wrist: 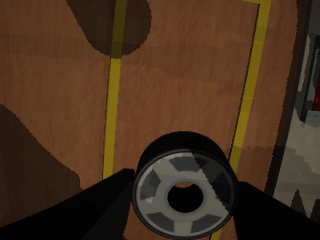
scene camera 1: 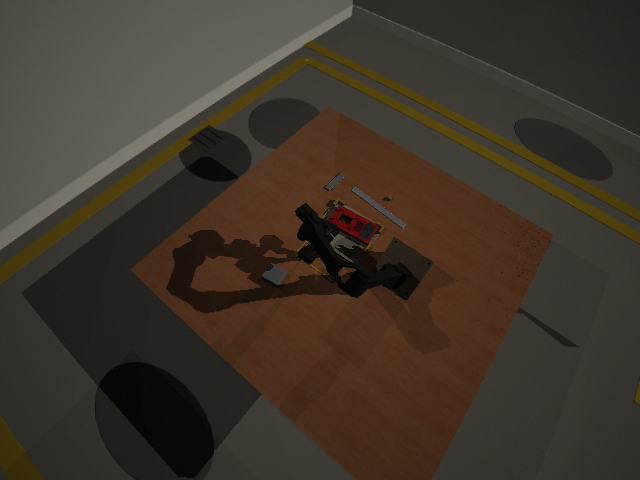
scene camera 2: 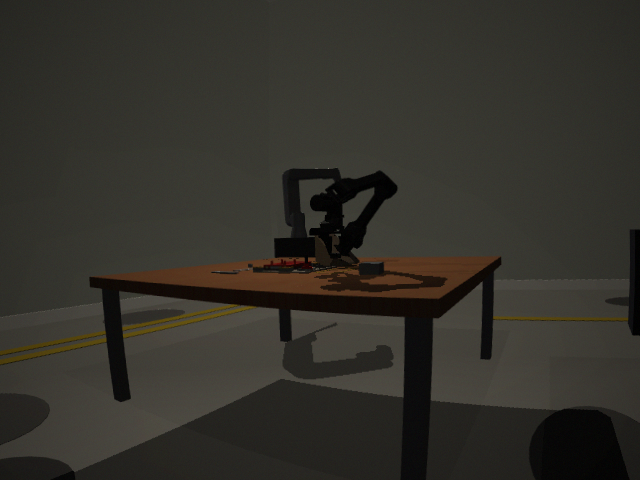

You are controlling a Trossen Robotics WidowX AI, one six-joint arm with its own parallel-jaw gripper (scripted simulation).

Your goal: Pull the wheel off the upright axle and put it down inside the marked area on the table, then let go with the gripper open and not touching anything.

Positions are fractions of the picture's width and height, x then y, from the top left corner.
Observation:
The gripper (wrist: 0.58, 0.78) carries a wheel. Further things: a red fixture (scene camera 1: 0.56, 0.48).
The wrist view misses the red fixture: it is out of frame.

